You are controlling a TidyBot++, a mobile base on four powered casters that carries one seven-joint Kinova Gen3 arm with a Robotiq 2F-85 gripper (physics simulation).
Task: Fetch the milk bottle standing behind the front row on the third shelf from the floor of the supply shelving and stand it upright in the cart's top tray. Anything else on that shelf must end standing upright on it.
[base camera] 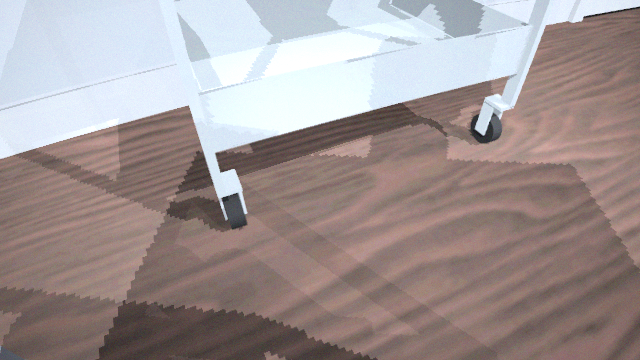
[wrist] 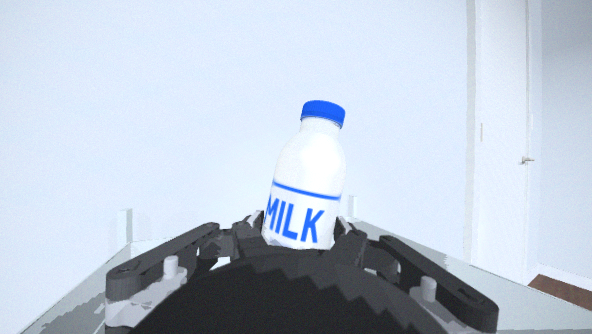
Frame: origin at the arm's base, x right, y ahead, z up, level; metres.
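Seen in the pictures: gripper, fingertip midpoint: [wrist: 298, 223].
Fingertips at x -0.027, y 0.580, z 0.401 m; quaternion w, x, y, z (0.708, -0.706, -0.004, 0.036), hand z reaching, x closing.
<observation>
A point is followed by its place in that frame.
The white milk bottle [wrist: 310, 165] {y 0.552, x -0.017, z 0.456 m}, with a blue cap and blue MILK lettering, leans slightly to the right in the wrist view. My gripper [wrist: 298, 223] {y 0.580, x -0.027, z 0.401 m} is shut on its lower part; the bottle's base is hidden behind the gripper body. The cart's top tray [wrist: 525, 305] {y 0.610, x 0.213, z 0.313 m} shows its pale sides left and right of the gripper, with two corner posts beyond. Whether the bottle touches the tray cannot be told. In the base camera view the white cart [base camera: 300, 105] {y 0.407, x -0.053, z -0.237 m} shows its lower tray and legs. The supply shelving does not show in either view.
Two cart casters [base camera: 234, 210] {y 0.360, x -0.134, z -0.355 m} [base camera: 486, 127] {y 0.559, x 0.224, z -0.361 m} stand on the wooden floor [base camera: 400, 225] {y 0.381, x 0.071, z -0.397 m} close in front of the base. A pale wall [wrist: 150, 100] {y 0.684, x -0.294, z 0.563 m} rises behind the bottle, and a white door [wrist: 502, 125] {y 1.425, x 1.049, z 0.706 m} with a handle is at the right.
</observation>
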